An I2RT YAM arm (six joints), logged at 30 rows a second.
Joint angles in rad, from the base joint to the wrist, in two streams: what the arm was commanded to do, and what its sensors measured. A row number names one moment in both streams.
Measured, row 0:
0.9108 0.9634 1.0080 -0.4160 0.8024 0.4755
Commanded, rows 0 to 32:
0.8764 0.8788 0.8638 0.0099 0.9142 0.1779
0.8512 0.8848 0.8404 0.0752 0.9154 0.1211
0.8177 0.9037 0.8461 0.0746 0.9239 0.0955
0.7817 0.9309 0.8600 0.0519 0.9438 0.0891
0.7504 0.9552 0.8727 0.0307 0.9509 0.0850
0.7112 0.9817 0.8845 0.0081 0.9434 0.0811
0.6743 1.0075 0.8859 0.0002 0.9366 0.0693
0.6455 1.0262 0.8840 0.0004 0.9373 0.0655
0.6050 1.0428 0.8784 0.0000 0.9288 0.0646
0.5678 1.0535 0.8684 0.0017 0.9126 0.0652
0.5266 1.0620 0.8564 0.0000 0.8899 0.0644
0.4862 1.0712 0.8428 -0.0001 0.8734 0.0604
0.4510 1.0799 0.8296 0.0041 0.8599 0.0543
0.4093 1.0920 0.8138 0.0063 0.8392 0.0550
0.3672 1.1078 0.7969 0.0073 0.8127 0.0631
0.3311 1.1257 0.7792 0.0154 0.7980 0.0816
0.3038 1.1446 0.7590 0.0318 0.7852 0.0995
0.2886 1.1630 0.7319 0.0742 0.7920 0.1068
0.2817 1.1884 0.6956 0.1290 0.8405 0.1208
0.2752 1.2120 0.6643 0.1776 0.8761 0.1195
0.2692 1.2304 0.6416 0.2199 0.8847 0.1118
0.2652 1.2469 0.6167 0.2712 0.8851 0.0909
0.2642 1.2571 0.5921 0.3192 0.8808 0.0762
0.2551 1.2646 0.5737 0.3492 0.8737 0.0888
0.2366 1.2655 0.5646 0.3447 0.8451 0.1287
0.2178 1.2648 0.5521 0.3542 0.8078 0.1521
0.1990 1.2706 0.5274 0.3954 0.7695 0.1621
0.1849 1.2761 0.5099 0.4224 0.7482 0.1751
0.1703 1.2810 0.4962 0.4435 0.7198 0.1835
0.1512 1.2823 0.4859 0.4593 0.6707 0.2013
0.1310 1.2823 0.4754 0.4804 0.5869 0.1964
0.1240 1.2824 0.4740 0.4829 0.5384 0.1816
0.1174 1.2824 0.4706 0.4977 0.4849 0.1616
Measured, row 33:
0.1310 1.2755 0.4870 0.3943 0.6601 0.1505
